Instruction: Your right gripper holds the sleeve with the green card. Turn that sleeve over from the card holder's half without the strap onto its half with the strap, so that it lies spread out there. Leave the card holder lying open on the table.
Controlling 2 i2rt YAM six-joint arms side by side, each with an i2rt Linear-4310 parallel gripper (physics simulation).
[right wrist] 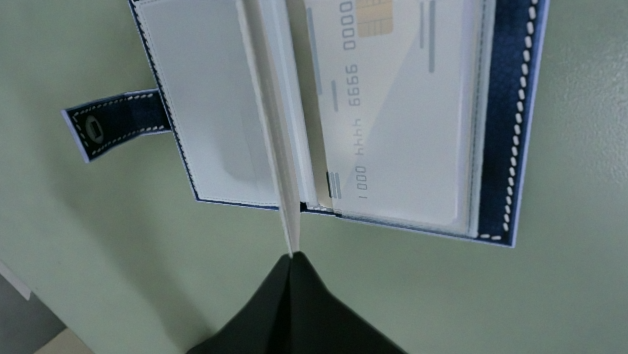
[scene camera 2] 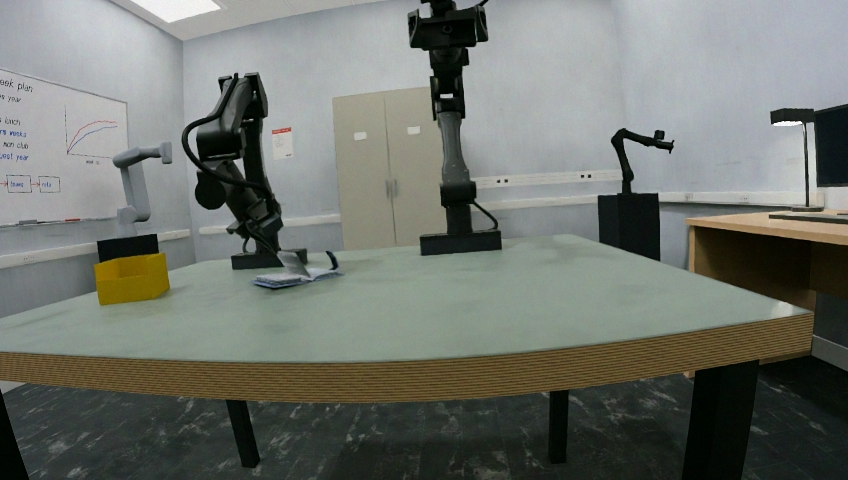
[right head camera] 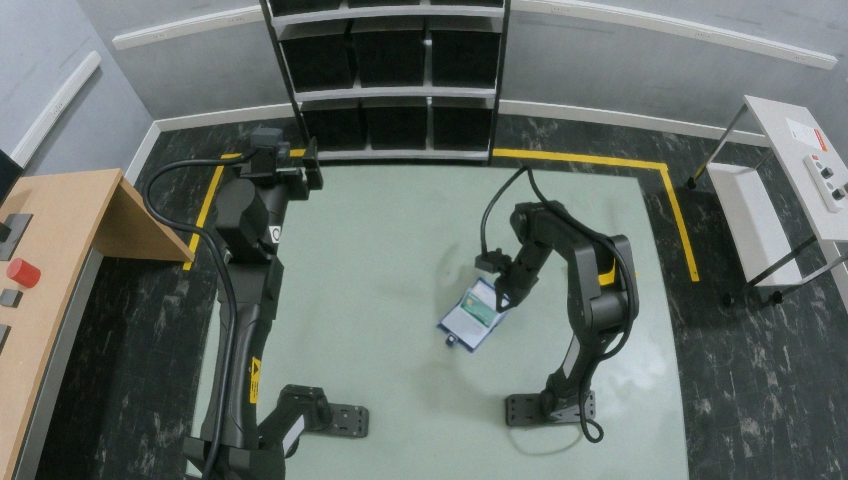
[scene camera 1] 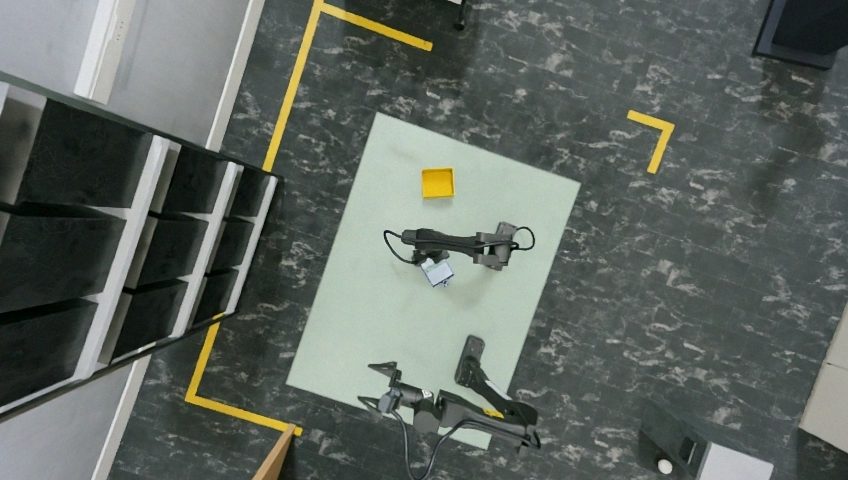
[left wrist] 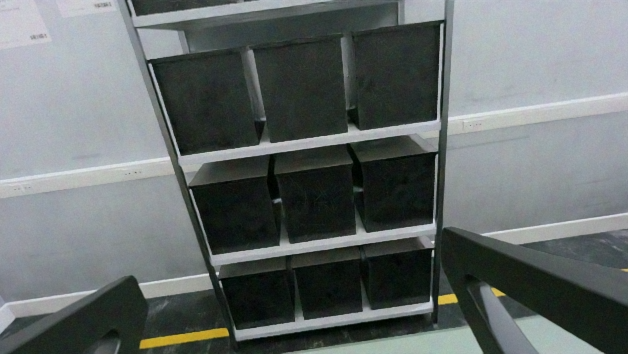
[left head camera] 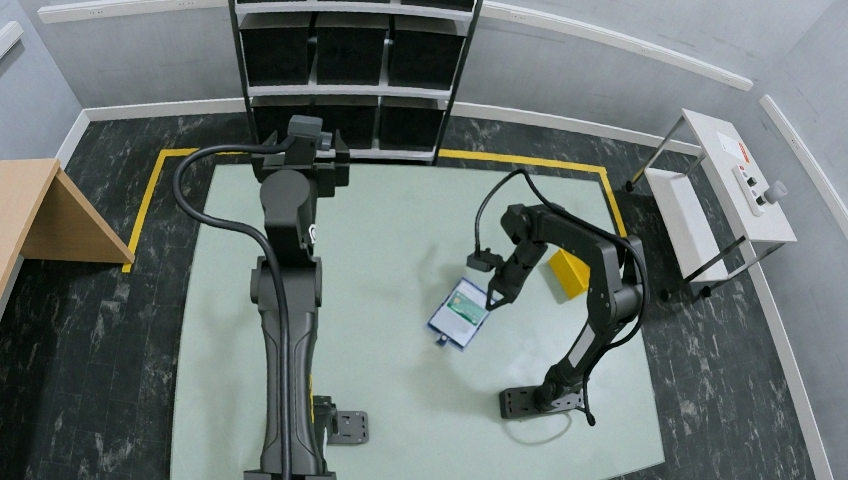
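The navy card holder [scene camera 1: 439, 274] [right wrist: 505, 115] lies open on the table. Its half with the strap [left head camera: 441, 340] [right head camera: 451, 340] [scene camera 2: 332, 259] [right wrist: 120, 117] is at the left in the right wrist view; a pale card in a clear sleeve [right wrist: 405, 130] lies on the other half. The sleeve with the green card [left head camera: 466, 306] [right head camera: 477, 309] [scene camera 2: 293, 263] [right wrist: 279, 160] stands up near the fold, almost edge-on in the right wrist view. My right gripper [left head camera: 490, 306] [right head camera: 502, 308] [right wrist: 295, 269] is shut on its edge corner. My left gripper [scene camera 2: 447, 28] [left wrist: 293, 267] is open and empty, high above the table.
A yellow open box [left head camera: 570, 273] [right head camera: 606, 276] [scene camera 1: 437, 183] [scene camera 2: 132, 285] stands on the table, on the far side of my right arm from the holder. A shelf rack with black bins [left wrist: 317, 205] stands beyond the table edge.
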